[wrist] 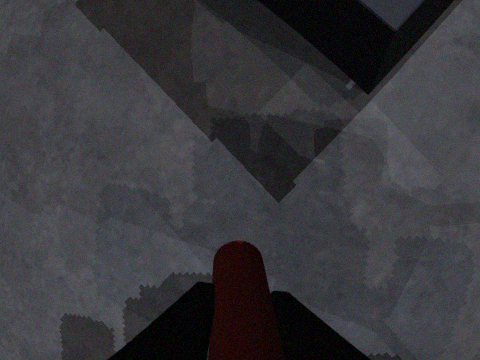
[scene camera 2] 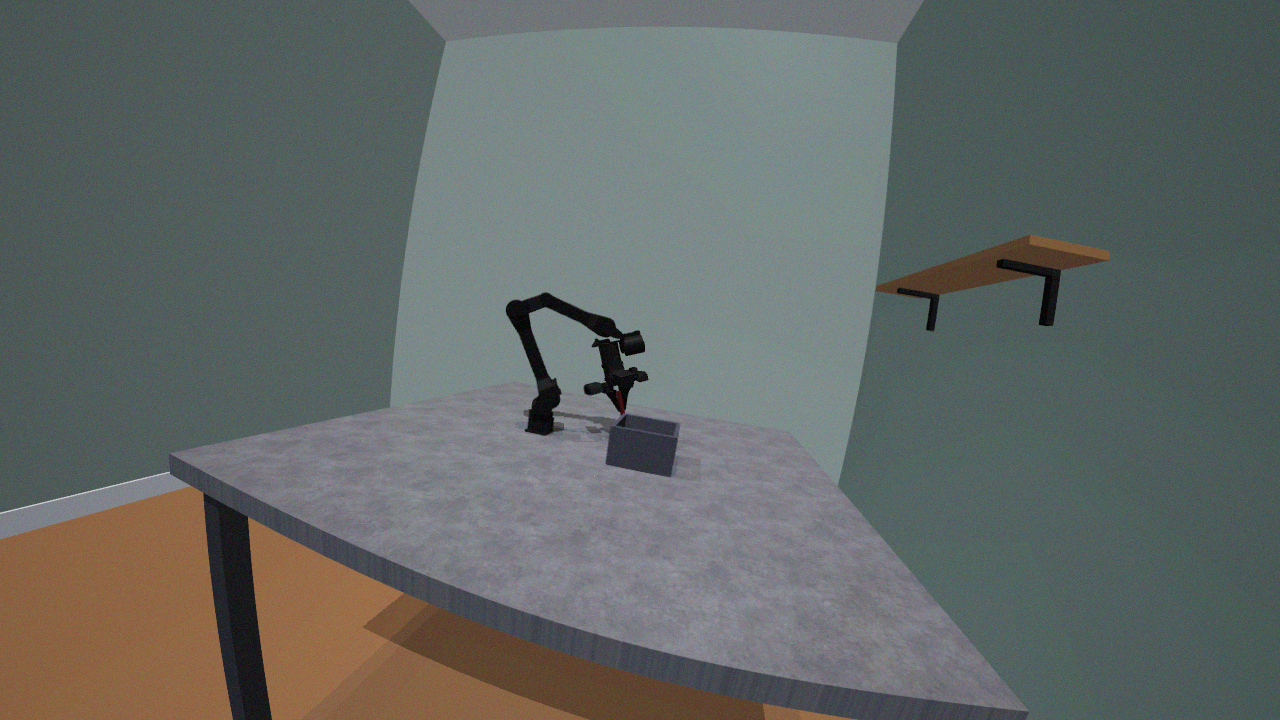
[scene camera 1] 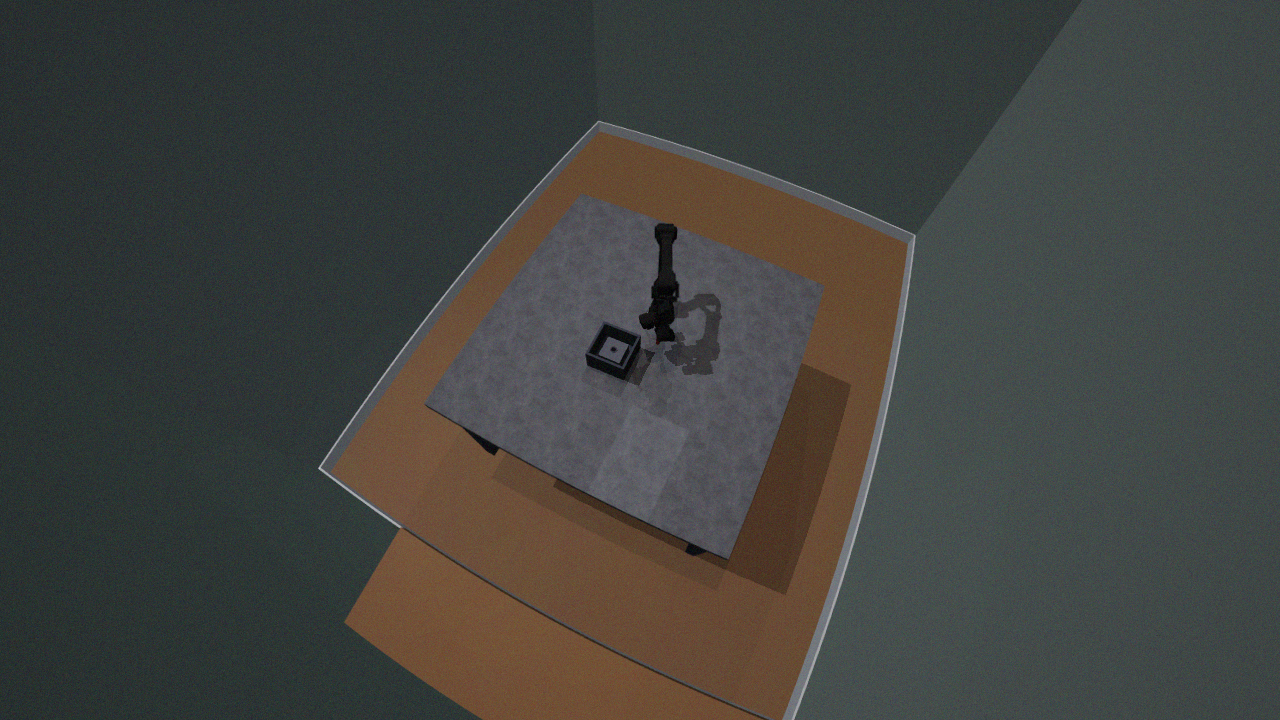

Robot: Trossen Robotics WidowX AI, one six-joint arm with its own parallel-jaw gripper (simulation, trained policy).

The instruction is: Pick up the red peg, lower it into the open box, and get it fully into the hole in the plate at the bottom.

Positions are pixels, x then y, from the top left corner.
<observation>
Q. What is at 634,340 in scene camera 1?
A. A dark box.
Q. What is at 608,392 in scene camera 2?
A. My gripper.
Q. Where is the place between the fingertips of my gripper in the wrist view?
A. At 239,303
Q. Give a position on a dark box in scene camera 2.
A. At 638,443
</observation>
